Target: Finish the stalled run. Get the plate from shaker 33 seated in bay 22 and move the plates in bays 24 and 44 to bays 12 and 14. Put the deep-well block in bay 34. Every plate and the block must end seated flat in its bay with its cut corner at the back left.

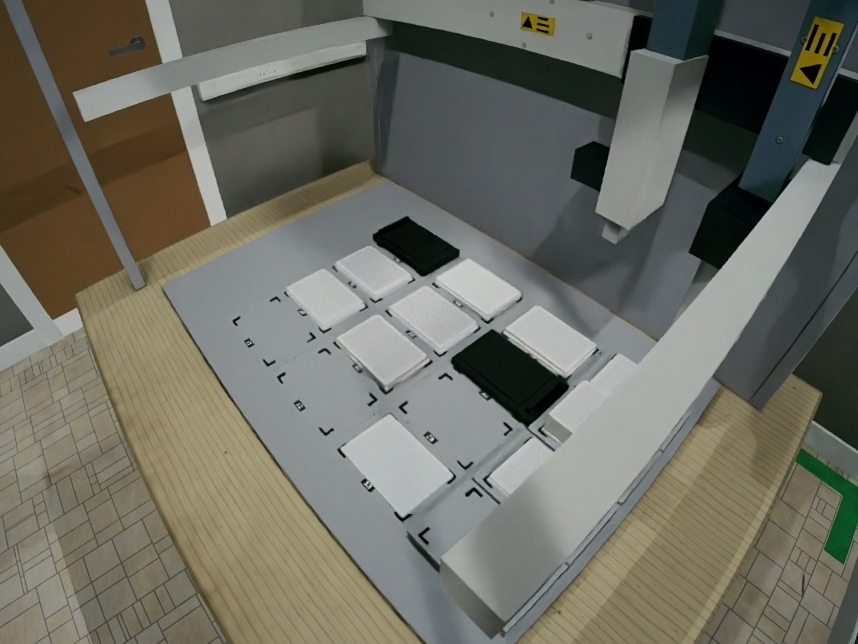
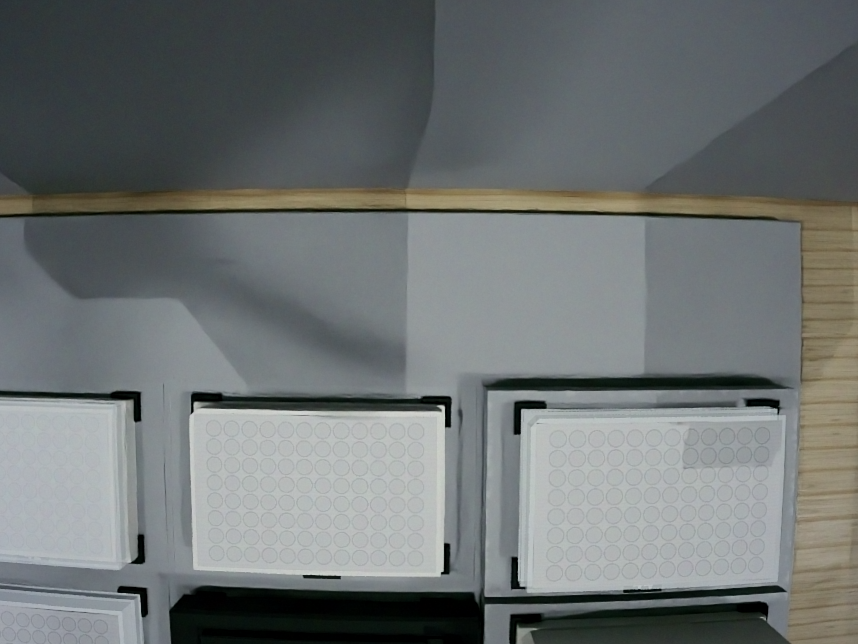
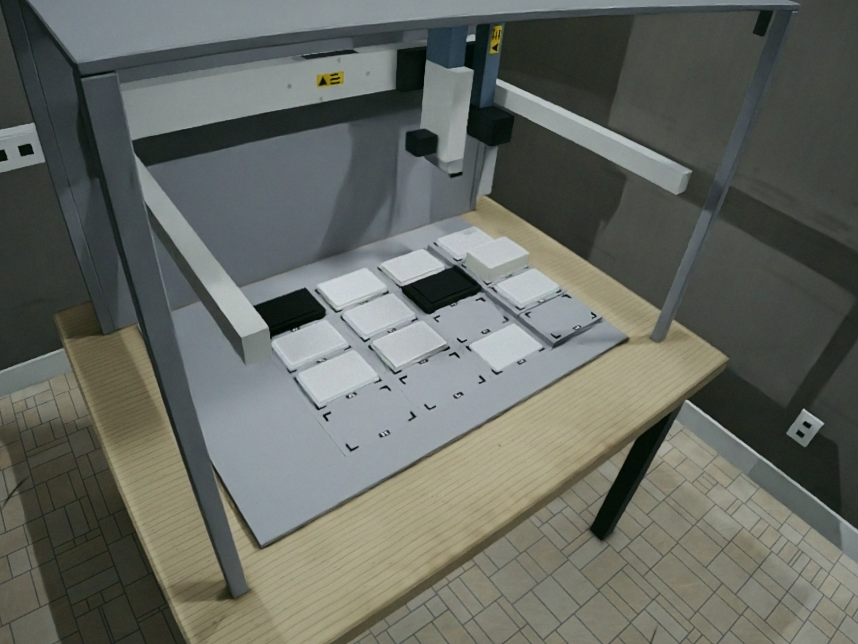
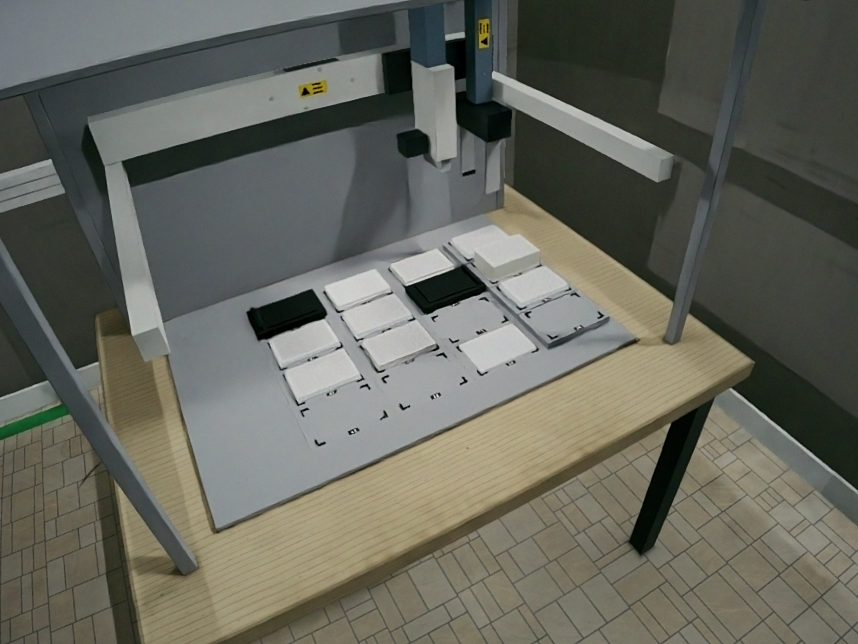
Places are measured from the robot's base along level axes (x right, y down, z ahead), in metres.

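Pixels of known places: gripper, fingertip midpoint: (image 3: 469, 184) (image 4: 479, 182); robot's base at its link origin: (image 1: 234, 321) (image 3: 351, 449) (image 4: 319, 444).
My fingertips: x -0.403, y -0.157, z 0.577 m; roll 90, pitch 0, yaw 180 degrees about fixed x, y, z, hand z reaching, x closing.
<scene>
For each thing: its middle in the pictures, then the offset to it from my fingertips. "spot": a spot on its surface instead.
- Black shaker 33 at the middle of its body: (image 1: 510, 372) (image 4: 445, 286) (image 3: 442, 286) dy +0.142, dx +0.145, dz -0.181 m
- bay 24 at a spot on its surface: (image 4: 533, 286) (image 3: 528, 287) spot: dy +0.128, dx +0.261, dz -0.028 m
- bay 44 at a spot on its surface: (image 2: 658, 506) (image 3: 466, 240) spot: dy +0.128, dx +0.040, dz -0.022 m
- deep-well block at the middle of its body: (image 1: 600, 432) (image 4: 506, 257) (image 3: 496, 259) dy +0.122, dx +0.146, dz -0.020 m
- Bay 12 at a spot on its surface: (image 1: 298, 405) (image 3: 458, 395) spot: dy +0.157, dx +0.407, dz -0.349 m
- bay 14 at a spot on its surface: (image 4: 552, 335) spot: dy +0.142, dx +0.397, dz -0.079 m
- black device at the middle of its body: (image 1: 415, 242) (image 3: 282, 311) (image 4: 285, 312) dy +0.142, dx +0.038, dz -0.516 m
The gripper (image 4: 480, 181) is raised high at the back right; its two pale jaws stand apart, empty. Black shaker 33 (image 1: 509, 374) (image 3: 440, 288) (image 4: 444, 289) bears no plate. A white plate (image 1: 383, 351) (image 3: 409, 344) (image 4: 399, 343) lies in bay 22; I cannot tell its cut corner. White plates lie in bay 24 (image 3: 528, 287) (image 4: 533, 286) and bay 44 (image 2: 658, 506) (image 3: 458, 243); the latter's cut corner is at the back left. The deep-well block (image 1: 580, 408) (image 3: 497, 257) (image 4: 508, 255) stands in bay 34. Bay 12 (image 1: 298, 405) (image 3: 458, 395) and bay 14 (image 4: 552, 335) hold nothing.
A white plate (image 1: 397, 463) (image 3: 506, 347) lies in the front row, third column. Another black device (image 1: 415, 246) (image 4: 286, 313) stands back left. Several more white plates fill the left and middle columns. The parked pipetting stage (image 1: 648, 138) (image 3: 447, 117) hangs left of the gripper.
</scene>
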